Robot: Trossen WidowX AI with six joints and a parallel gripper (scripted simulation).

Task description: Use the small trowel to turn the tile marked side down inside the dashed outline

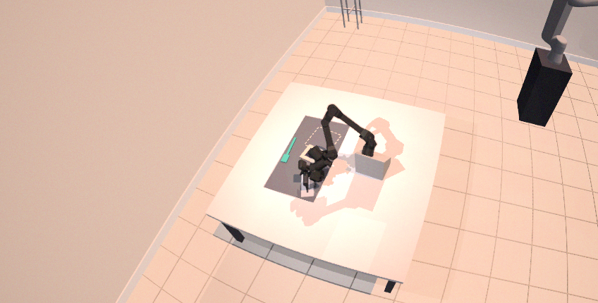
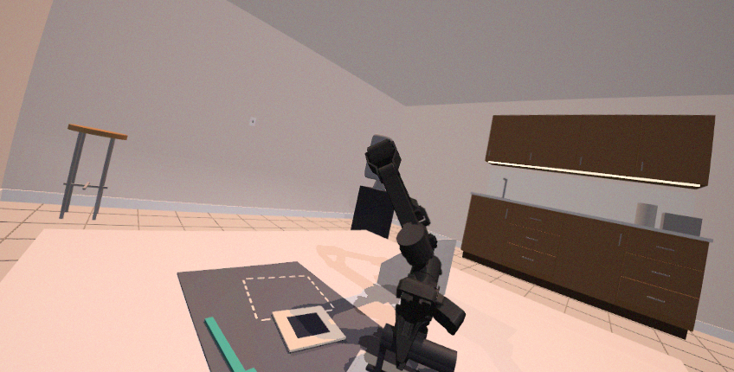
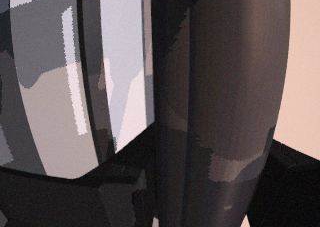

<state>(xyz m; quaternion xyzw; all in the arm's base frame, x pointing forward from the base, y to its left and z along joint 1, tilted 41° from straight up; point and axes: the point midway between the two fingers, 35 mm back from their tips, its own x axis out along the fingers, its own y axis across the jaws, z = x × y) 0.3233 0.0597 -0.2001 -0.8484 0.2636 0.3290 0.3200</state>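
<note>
The square tile lies 20 cm to the right of my gripper tip, 4 cm below it and 3 cm ahead of it. Also, from my gripper tip: dark mat (19 cm to the right, 7 cm below, 4 cm ahead); then trowel (2 cm behind, 1 cm to the right, 1 cm below); then green strip (18 cm ahead, 17 cm to the right, 4 cm below).
</note>
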